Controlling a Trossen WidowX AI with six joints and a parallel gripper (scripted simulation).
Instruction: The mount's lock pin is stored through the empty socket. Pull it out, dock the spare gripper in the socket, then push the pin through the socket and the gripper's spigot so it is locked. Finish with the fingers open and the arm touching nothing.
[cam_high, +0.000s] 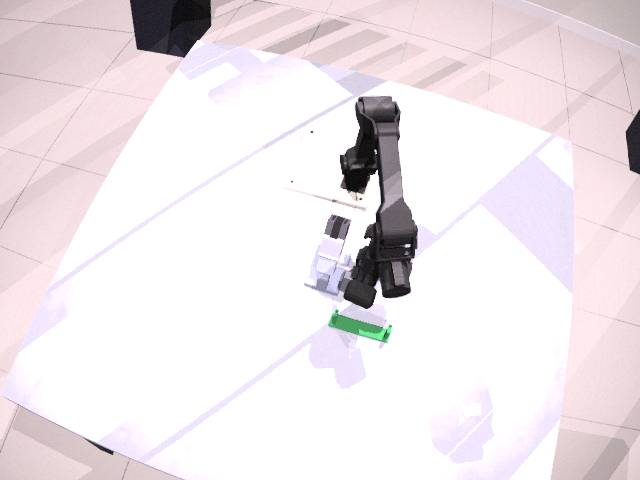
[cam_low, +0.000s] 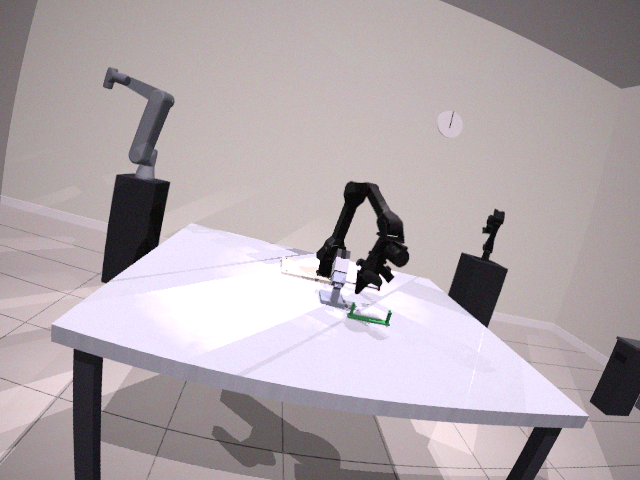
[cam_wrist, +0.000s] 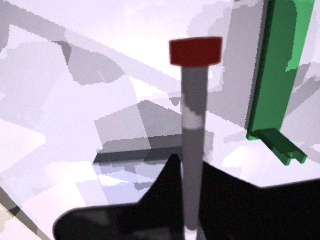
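Now: the grey mount 1 cm behind my gripper tip and 7 cm to the right of it. From my gripper tip the other things lie so: spare gripper 3 cm behind, 7 cm to the right, 7 cm above; then green cradle 9 cm ahead, 4 cm to the left, 3 cm below.
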